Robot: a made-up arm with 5 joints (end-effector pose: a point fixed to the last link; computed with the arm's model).
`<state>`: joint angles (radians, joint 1 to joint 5).
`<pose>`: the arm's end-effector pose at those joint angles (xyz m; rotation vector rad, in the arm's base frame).
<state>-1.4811 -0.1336 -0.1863 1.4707 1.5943</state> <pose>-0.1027 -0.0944 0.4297 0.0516 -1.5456 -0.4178</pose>
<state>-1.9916 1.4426 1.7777 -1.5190 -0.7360</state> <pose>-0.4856 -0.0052 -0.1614 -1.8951 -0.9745 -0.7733</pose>
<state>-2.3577 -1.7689 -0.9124 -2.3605 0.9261</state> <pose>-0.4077 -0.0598 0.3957 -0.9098 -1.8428 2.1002</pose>
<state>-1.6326 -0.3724 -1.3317 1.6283 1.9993</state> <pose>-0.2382 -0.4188 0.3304 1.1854 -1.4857 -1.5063</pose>
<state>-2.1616 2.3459 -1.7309 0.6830 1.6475</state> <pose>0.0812 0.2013 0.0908 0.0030 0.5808 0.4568</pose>
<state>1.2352 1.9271 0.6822 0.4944 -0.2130</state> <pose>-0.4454 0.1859 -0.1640 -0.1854 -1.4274 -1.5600</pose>
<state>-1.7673 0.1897 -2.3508 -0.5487 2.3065</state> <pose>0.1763 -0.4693 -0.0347 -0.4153 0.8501 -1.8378</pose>
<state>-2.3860 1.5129 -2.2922 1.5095 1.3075</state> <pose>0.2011 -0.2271 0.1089 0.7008 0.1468 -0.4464</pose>
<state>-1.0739 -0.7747 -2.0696 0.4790 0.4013</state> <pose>-0.3540 -0.3416 -0.1580 0.8342 -0.2732 -1.3914</pose>
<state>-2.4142 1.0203 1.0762 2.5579 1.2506</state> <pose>-0.3667 0.1113 0.1688 0.0400 0.1489 2.7345</pose>
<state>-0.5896 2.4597 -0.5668 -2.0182 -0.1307</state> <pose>-0.1976 -0.2207 0.3669 -0.9474 -0.2305 0.6921</pose>
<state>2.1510 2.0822 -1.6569 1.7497 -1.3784</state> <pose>0.2835 -0.1024 0.0963 0.4046 1.1057 2.3396</pose>
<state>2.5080 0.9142 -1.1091 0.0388 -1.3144</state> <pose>0.1846 0.4452 0.1510 1.5039 -2.4745 -1.1584</pose>
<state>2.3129 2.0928 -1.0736 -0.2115 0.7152</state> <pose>0.0047 0.1440 -0.1443 -2.1913 1.3576 1.2220</pose>
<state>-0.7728 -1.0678 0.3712 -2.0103 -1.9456</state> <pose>0.1474 -0.4497 0.2461 1.6399 1.6309 -0.7233</pose>
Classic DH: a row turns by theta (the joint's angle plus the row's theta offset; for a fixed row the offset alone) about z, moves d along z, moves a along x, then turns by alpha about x. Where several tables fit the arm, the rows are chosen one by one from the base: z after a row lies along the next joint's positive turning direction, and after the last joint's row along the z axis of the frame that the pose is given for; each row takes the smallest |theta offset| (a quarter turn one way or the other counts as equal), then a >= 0, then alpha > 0; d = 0 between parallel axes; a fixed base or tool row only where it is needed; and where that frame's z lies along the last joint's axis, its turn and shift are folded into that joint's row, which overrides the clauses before.
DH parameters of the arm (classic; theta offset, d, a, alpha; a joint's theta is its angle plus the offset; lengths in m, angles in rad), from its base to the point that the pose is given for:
base (fixed): 1.5708 0.102 0 1.5708
joint 1: -1.5708 -0.118 0.143 1.5708
joint 2: 0 -0.027 -0.006 1.5708
joint 3: 0 -0.099 -0.067 -1.5708
joint 4: 1.5708 0.41 0.02 1.5708
joint 5: 0.5361 0 -0.0803 3.1416
tool (fixed): 0.5361 0.101 0 0

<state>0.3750 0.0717 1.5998 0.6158 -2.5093</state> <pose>-0.0703 0.0780 0.5047 -1.2591 1.3169 2.3037</pose>
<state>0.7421 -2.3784 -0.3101 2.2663 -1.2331</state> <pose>-0.2655 -0.2579 -0.2137 0.5624 -0.1581 1.0273</pose>
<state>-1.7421 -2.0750 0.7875 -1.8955 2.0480</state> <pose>0.0047 -0.3496 0.4333 0.9992 -0.7043 -0.2769</pose>
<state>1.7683 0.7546 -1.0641 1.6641 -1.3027</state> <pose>0.1516 0.4611 -0.0264 0.5523 -1.5312 -1.8369</pose>
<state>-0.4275 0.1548 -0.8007 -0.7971 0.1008</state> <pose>0.0414 -0.4217 0.0130 0.2799 0.6739 0.1350</pose>
